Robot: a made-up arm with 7 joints. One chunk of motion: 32 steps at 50 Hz.
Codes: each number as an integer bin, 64 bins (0 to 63) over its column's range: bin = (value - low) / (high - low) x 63, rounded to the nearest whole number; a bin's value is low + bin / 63 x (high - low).
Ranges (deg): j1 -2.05..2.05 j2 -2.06..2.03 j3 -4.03..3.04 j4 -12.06..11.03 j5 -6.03..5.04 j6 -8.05..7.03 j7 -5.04..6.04
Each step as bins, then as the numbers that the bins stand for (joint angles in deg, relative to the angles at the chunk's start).
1 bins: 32 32 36 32 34 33 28
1 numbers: 0.03 0.02 0.01 -0.33 -0.06 -0.15 -0.12
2 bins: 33 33 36 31 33 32 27
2 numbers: 0.10 0.08 0.01 -0.70 -0.23 -0.39 -0.29
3 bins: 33 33 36 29 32 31 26
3 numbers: 0.10 0.08 0.01 -1.43 -0.41 -0.63 -0.47
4 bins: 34 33 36 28 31 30 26
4 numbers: 0.16 0.08 0.01 -1.80 -0.58 -0.87 -0.47
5 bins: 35 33 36 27 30 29 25
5 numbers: 0.23 0.08 0.01 -2.16 -0.76 -1.11 -0.64
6 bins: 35 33 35 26 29 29 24
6 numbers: 0.23 0.08 -0.10 -2.53 -0.93 -1.11 -0.82
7 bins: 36 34 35 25 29 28 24
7 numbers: 0.29 0.15 -0.10 -2.90 -0.93 -1.35 -0.82
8 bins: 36 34 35 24 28 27 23
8 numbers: 0.29 0.15 -0.10 -3.26 -1.11 -1.59 -0.99
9 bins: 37 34 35 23 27 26 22
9 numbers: 0.36 0.15 -0.10 -3.63 -1.29 -1.83 -1.17
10 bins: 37 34 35 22 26 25 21
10 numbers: 0.36 0.15 -0.10 -4.00 -1.46 -2.07 -1.35
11 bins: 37 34 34 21 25 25 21
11 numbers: 0.36 0.15 -0.21 -4.36 -1.64 -2.07 -1.35
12 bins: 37 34 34 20 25 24 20
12 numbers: 0.36 0.15 -0.21 -4.73 -1.64 -2.31 -1.52
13 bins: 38 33 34 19 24 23 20
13 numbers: 0.42 0.08 -0.21 -5.10 -1.81 -2.54 -1.52
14 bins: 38 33 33 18 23 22 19
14 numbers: 0.42 0.08 -0.33 -5.46 -1.99 -2.78 -1.70
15 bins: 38 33 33 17 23 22 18
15 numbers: 0.42 0.08 -0.33 -5.83 -1.99 -2.78 -1.87
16 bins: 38 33 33 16 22 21 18
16 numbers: 0.42 0.08 -0.33 -6.20 -2.16 -3.02 -1.87
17 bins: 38 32 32 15 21 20 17
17 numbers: 0.42 0.02 -0.44 -6.56 -2.34 -3.26 -2.05
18 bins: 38 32 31 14 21 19 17
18 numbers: 0.42 0.02 -0.55 -6.93 -2.34 -3.50 -2.05
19 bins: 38 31 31 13 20 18 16
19 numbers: 0.42 -0.05 -0.55 -7.30 -2.52 -3.74 -2.23
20 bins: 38 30 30 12 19 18 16
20 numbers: 0.42 -0.11 -0.66 -7.66 -2.69 -3.74 -2.23
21 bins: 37 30 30 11 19 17 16
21 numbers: 0.36 -0.11 -0.66 -8.03 -2.69 -3.98 -2.23
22 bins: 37 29 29 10 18 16 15
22 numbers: 0.36 -0.18 -0.78 -8.39 -2.87 -4.22 -2.40
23 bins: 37 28 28 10 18 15 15
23 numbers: 0.36 -0.24 -0.89 -8.39 -2.87 -4.46 -2.40
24 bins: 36 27 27 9 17 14 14
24 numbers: 0.29 -0.31 -1.00 -8.76 -3.04 -4.70 -2.58
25 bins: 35 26 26 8 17 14 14
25 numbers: 0.23 -0.37 -1.11 -9.13 -3.04 -4.70 -2.58
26 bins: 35 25 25 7 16 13 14
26 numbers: 0.23 -0.44 -1.22 -9.49 -3.22 -4.94 -2.58
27 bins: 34 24 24 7 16 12 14
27 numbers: 0.16 -0.50 -1.34 -9.49 -3.22 -5.18 -2.58
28 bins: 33 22 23 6 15 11 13
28 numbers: 0.10 -0.63 -1.45 -9.86 -3.39 -5.42 -2.75
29 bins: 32 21 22 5 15 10 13
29 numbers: 0.03 -0.70 -1.56 -10.23 -3.39 -5.66 -2.75
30 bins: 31 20 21 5 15 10 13
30 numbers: -0.03 -0.76 -1.67 -10.23 -3.39 -5.66 -2.75
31 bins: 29 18 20 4 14 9 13
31 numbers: -0.16 -0.89 -1.79 -10.59 -3.57 -5.90 -2.75
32 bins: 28 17 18 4 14 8 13
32 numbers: -0.23 -0.96 -2.01 -10.59 -3.57 -6.14 -2.75
